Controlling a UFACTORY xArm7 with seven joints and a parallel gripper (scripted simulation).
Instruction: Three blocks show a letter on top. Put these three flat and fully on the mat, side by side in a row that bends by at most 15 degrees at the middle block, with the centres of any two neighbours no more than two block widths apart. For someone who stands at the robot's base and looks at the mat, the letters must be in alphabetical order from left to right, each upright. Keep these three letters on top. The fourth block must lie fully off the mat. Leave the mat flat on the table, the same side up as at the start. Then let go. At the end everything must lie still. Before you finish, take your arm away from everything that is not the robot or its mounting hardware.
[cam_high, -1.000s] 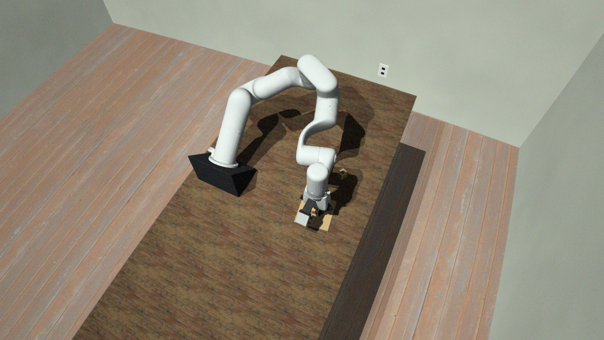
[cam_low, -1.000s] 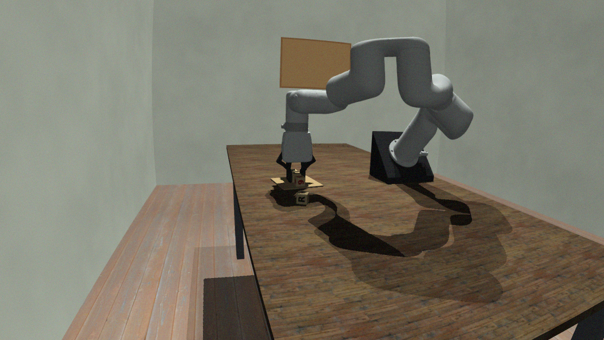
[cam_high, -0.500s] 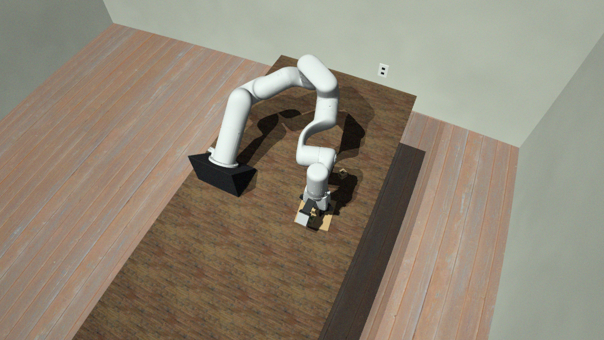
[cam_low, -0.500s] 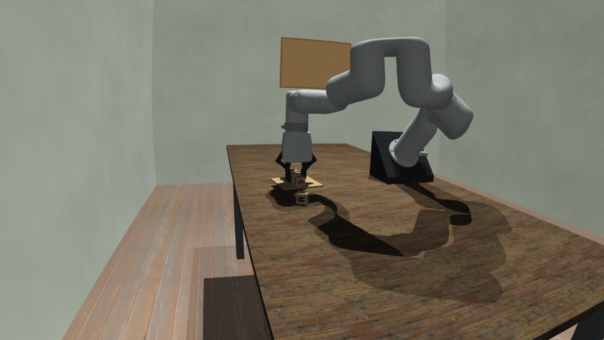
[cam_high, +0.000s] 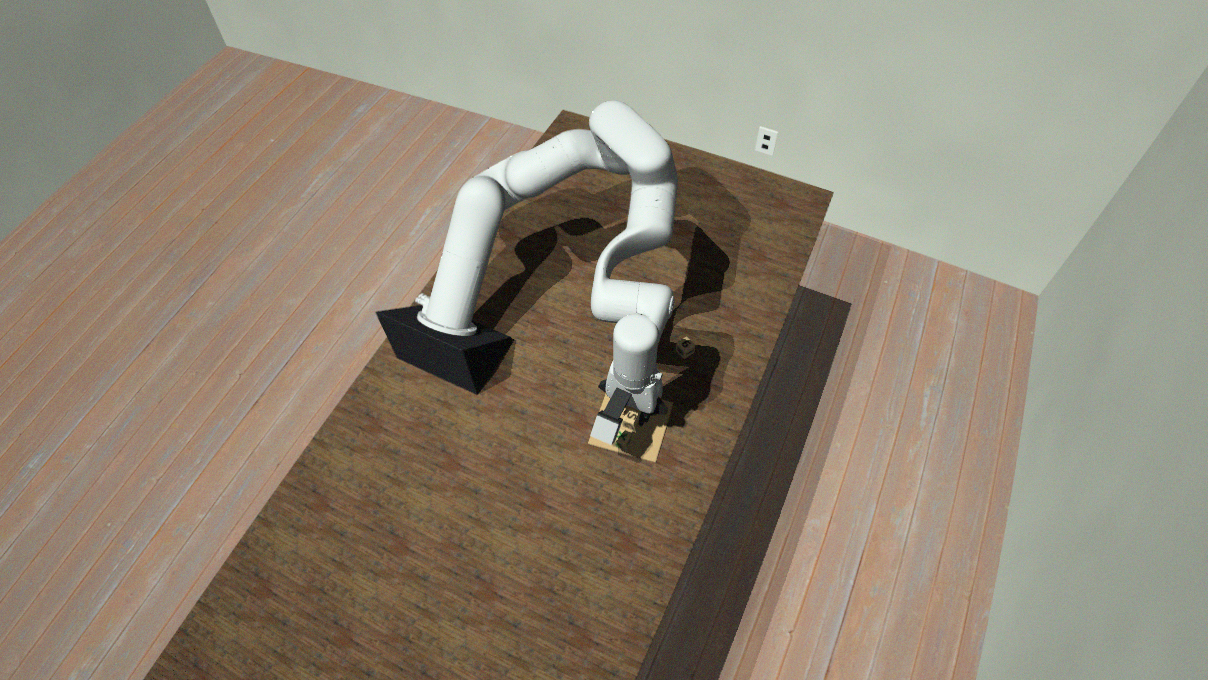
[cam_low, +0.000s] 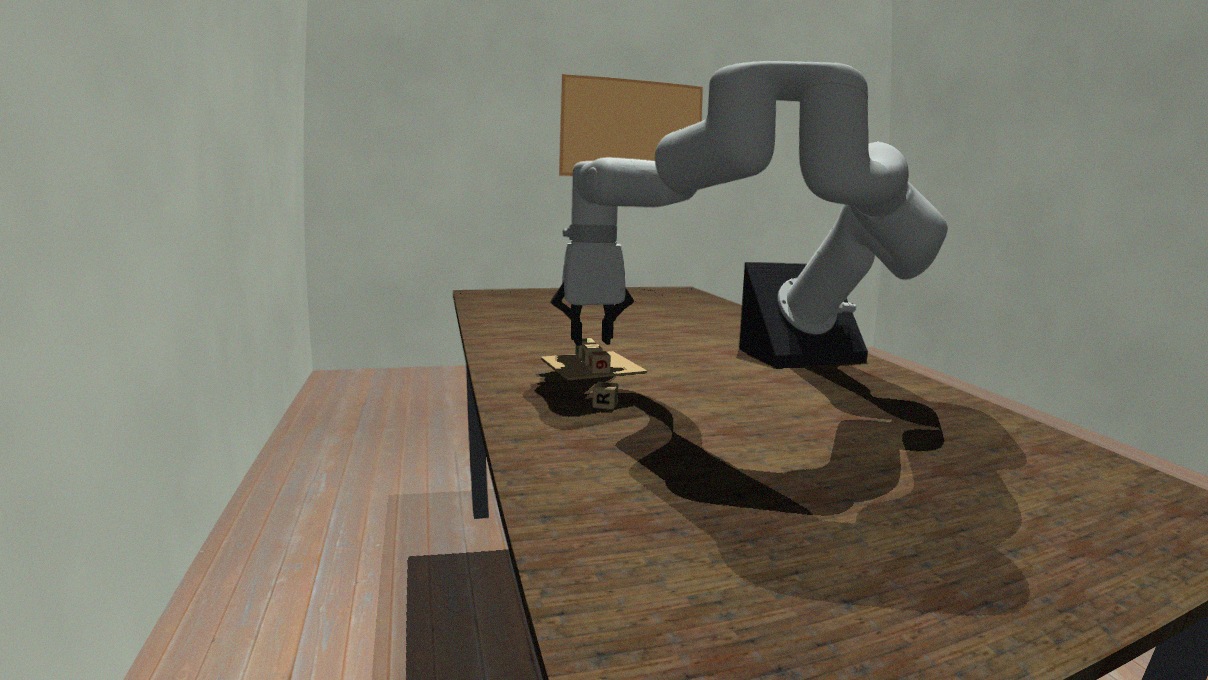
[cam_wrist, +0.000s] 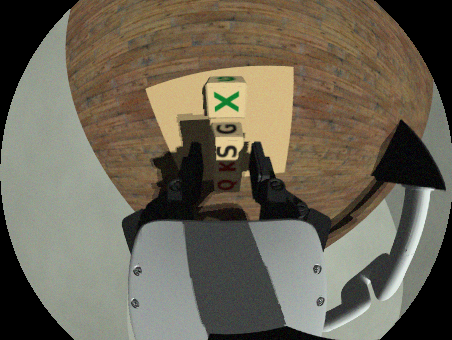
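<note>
Right now the S block is 4 cm below my hand. Also, from my hand: red-marked block 5 cm to the left, 4 cm below; then tan mat 6 cm below.
</note>
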